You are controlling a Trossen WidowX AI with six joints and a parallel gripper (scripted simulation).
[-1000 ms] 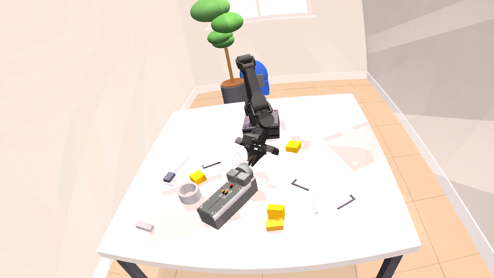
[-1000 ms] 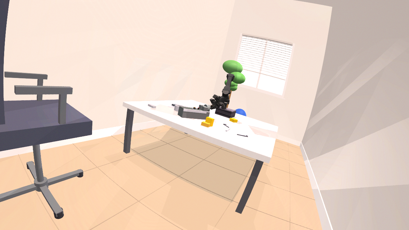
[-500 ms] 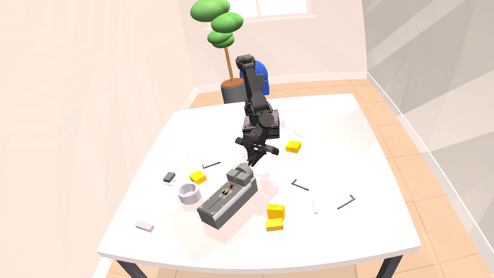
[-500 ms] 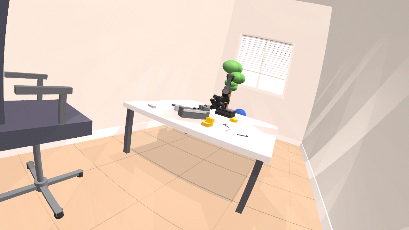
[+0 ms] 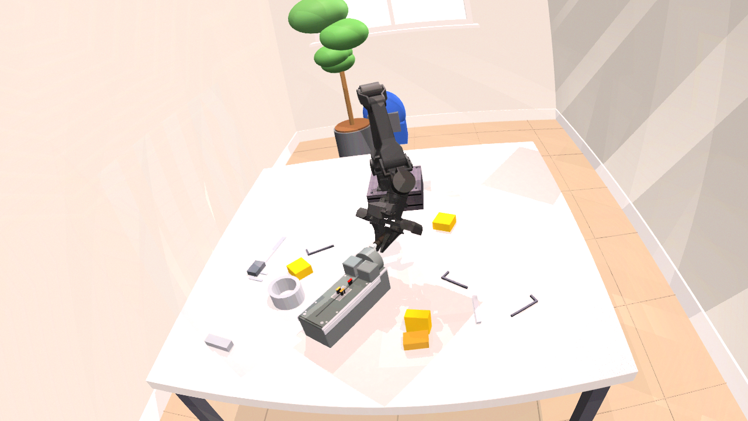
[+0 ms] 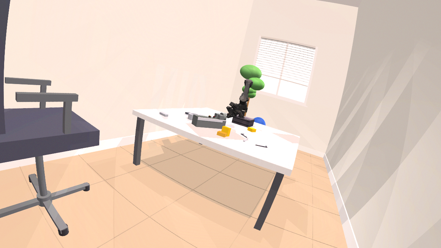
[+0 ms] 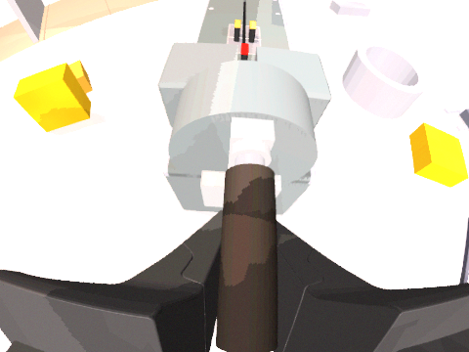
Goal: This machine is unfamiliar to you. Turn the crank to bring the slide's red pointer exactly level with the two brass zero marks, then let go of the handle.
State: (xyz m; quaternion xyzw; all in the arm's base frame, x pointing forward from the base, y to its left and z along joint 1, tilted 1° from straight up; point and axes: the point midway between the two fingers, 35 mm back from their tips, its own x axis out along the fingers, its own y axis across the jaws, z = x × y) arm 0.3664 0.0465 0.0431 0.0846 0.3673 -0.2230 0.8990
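Now: the brown crank handle 3 cm above my gripper tip, 1 cm to the left of it and 1 cm behind it. The rest, counted from my gripper tip: red pointer: 11 cm ahead, 6 cm to the right, 1 cm below.
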